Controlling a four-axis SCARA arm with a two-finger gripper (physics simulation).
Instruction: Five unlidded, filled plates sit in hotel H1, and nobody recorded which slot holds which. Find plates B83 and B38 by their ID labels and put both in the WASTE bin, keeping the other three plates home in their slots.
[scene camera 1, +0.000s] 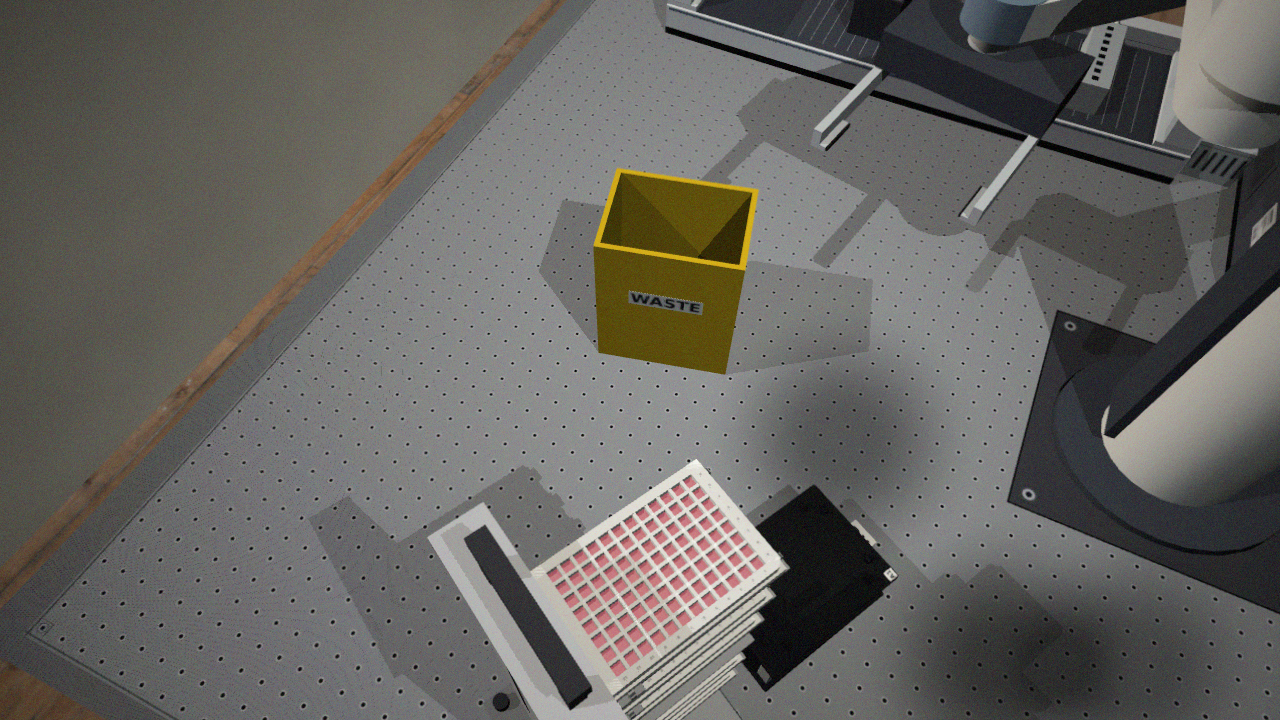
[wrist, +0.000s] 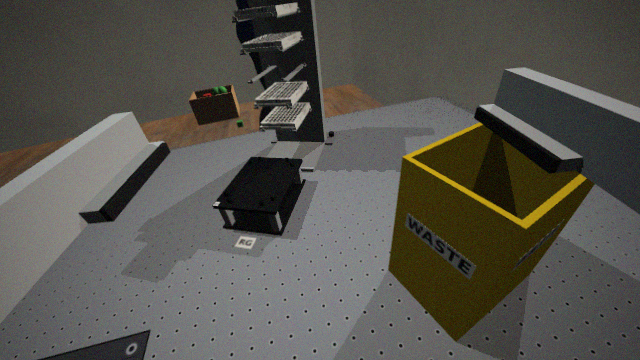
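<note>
You'd find my gripper (scene camera 1: 892, 176), (wrist: 318, 111) visible from the scene camera and from the wrist. There's a plate B38 (wrist: 280, 118) here, and I can see a plate B83 (scene camera 1: 726, 626) as well.
</note>
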